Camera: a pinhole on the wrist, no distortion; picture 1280 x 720 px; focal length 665.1 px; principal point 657.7 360.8 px. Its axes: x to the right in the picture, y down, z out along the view. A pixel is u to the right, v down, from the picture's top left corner.
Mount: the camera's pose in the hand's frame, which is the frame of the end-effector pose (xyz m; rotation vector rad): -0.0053 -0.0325 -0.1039 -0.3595 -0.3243 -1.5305
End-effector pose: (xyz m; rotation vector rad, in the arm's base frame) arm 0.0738 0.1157 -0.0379 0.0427 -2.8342 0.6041
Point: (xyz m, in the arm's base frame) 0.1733 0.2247 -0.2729
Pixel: 451.6 40.4
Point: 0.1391 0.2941 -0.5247
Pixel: 466.9 149.0
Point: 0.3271 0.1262 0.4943
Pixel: behind the camera
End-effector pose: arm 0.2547 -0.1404 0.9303 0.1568 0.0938 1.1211
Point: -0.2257 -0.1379 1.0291
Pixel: outside the picture
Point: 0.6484 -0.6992 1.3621
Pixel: outside the picture
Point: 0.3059 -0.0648 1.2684
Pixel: 837.9 494.3
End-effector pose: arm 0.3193 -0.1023 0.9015 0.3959 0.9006 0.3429
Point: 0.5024 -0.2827 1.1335
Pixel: 1045.6 102.0
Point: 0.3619 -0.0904 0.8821
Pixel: 804.2 600.3
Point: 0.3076 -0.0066 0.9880
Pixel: 321.3 287.9
